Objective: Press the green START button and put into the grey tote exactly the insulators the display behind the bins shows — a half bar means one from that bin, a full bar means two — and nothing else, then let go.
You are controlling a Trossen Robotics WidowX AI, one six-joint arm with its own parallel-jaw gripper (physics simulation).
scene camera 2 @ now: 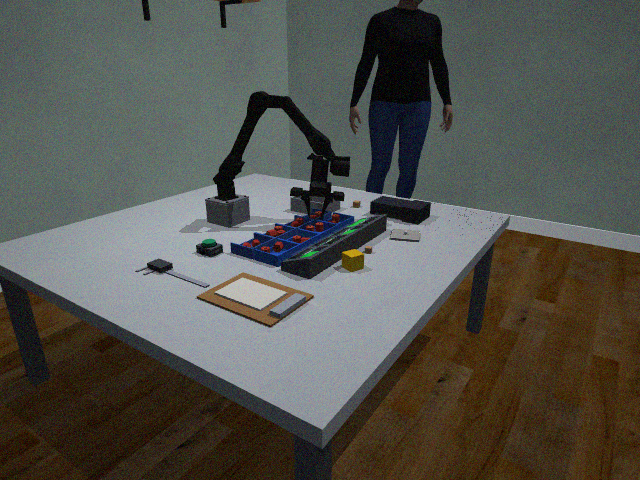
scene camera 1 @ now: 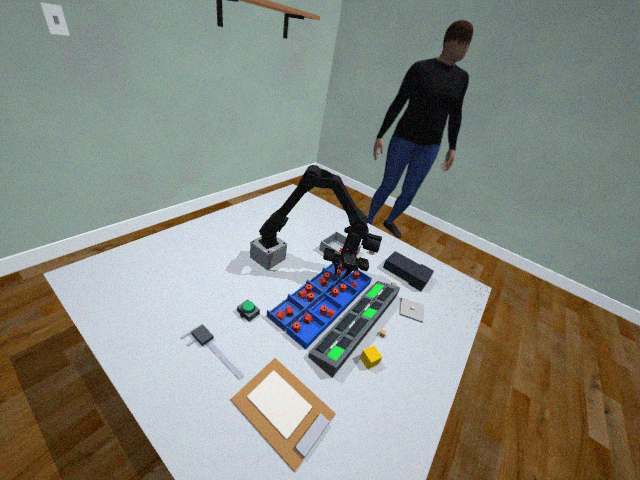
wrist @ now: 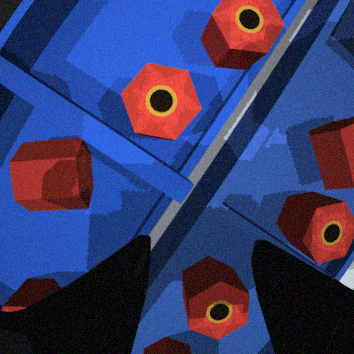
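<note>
My gripper (scene camera 1: pixel 345 269) (scene camera 2: pixel 316 213) (wrist: pixel 201 248) is open and empty, pointing down low over the far end of the blue bins (scene camera 1: pixel 309 338) (scene camera 2: pixel 258 254). A red hexagonal insulator (wrist: pixel 217 302) shows between the fingers in the wrist view, not gripped. Another insulator (wrist: pixel 51 175) lies on its side left of the fingers; one (wrist: pixel 161 101) stands upright beyond the divider. The grey tote (scene camera 1: pixel 324 248) (scene camera 2: pixel 299 205) is behind the gripper, partly hidden; some red shows near it. The display (scene camera 1: pixel 321 363) (scene camera 2: pixel 310 268) shows three green bars; the far one looks longer than the middle one. The green START button (scene camera 1: pixel 248 306) (scene camera 2: pixel 208 241) is left of the bins.
A black box (scene camera 1: pixel 407 269) (scene camera 2: pixel 400 208) and a light square plate (scene camera 1: pixel 411 310) (scene camera 2: pixel 405 235) stand right of the display. A yellow cube (scene camera 1: pixel 371 357) (scene camera 2: pixel 353 260) is near it. A caliper (scene camera 1: pixel 202 334) (scene camera 2: pixel 159 265) and clipboard (scene camera 1: pixel 258 403) (scene camera 2: pixel 222 298) lie in front. A person (scene camera 1: pixel 423 103) (scene camera 2: pixel 403 62) stands behind the table.
</note>
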